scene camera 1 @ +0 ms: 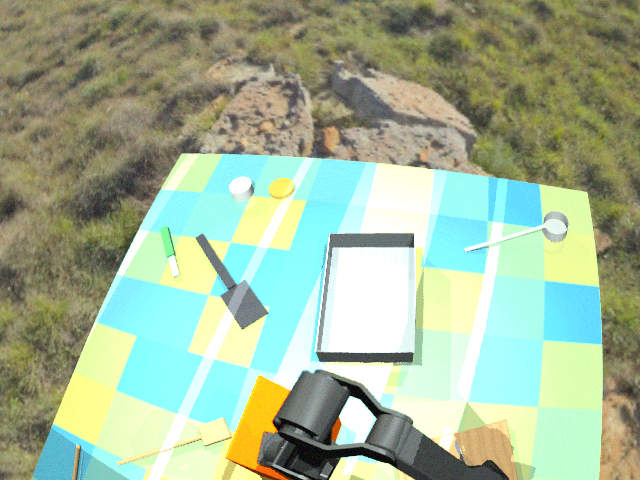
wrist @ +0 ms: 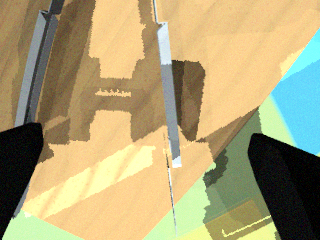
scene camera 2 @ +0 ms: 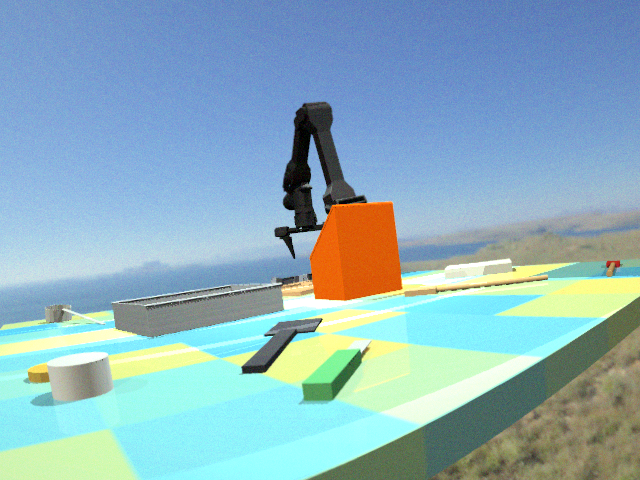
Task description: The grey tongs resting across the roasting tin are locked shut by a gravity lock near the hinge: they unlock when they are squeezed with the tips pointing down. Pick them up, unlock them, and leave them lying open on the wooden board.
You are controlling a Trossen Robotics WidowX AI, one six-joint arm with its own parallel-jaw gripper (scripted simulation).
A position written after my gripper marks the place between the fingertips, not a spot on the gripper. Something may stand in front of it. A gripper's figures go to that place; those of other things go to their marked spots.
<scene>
My gripper (scene camera 2: 309,257) is 139 cm from the lens. A dark spatula (scene camera 2: 283,333): 63 cm from the lens. A green-and-white stick (scene camera 2: 324,384) is 36 cm from the lens. The marked spots on the dark spatula and the green-and-white stick are 28 cm apart.
</scene>
